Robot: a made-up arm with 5 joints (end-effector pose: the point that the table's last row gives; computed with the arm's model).
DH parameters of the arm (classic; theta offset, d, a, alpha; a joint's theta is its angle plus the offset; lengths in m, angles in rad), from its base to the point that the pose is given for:
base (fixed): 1.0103 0 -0.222 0
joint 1: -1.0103 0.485 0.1 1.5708
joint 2: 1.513 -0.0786 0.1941 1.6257
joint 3: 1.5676 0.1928 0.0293 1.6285
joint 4: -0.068 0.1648 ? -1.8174
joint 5: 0 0.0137 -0.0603 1.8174
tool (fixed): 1.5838 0.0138 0 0
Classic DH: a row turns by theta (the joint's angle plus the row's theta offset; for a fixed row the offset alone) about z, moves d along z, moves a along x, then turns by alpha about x.
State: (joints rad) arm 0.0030 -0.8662 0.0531 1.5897 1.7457
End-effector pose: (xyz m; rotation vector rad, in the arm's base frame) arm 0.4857 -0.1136 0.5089 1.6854 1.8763 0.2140
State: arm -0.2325 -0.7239 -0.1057 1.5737 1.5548
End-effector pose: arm 0.4795 -0.2189 0.5916 1.5474 1.5433 0.3148
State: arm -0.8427 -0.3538 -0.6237 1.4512 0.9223
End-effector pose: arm 0.3453 -0.3961 0.7423 0.7607 0.9514 0.1575
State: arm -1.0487 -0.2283 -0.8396 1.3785 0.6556
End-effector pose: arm 0.2882 -0.4222 0.7578 0.3870 0.9224 0.0226
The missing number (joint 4, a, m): 0.0791
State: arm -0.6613 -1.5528 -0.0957 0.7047 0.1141
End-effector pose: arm 0.2976 -0.4213 0.2627 0.9986 1.2719 0.0213
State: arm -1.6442 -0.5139 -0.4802 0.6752 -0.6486
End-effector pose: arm -0.0384 -0.6455 0.6611 -0.2606 0.8189 -0.4022
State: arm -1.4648 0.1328 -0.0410 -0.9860 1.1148
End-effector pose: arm -0.0828 -0.3940 0.9095 0.4069 -1.5228 -2.2814
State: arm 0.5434 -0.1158 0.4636 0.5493 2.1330
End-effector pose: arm 0.3000 -0.0697 0.7582 2.1495 1.2669 -0.0207
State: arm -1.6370 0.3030 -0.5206 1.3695 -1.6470
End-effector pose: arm -0.0359 -0.4630 0.8498 -1.7706 0.7465 0.5666
